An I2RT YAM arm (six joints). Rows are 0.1 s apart.
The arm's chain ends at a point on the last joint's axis. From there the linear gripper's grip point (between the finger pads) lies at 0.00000 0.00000 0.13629 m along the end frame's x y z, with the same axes.
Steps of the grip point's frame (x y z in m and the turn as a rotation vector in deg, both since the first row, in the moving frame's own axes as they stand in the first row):
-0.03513, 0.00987, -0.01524, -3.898, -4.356, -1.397
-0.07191, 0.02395, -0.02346, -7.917, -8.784, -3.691
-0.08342, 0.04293, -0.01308, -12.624, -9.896, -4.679
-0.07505, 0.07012, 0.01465, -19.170, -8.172, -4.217
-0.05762, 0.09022, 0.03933, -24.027, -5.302, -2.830
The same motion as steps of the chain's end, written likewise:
-0.02490, 0.00049, -0.01453, -3.898, -4.356, -1.397
-0.05178, 0.00459, -0.02057, -7.917, -8.784, -3.691
-0.06143, 0.01237, -0.00778, -12.624, -9.896, -4.679
-0.05771, 0.02485, 0.02356, -19.170, -8.172, -4.217
-0.04679, 0.03452, 0.05170, -24.027, -5.302, -2.830

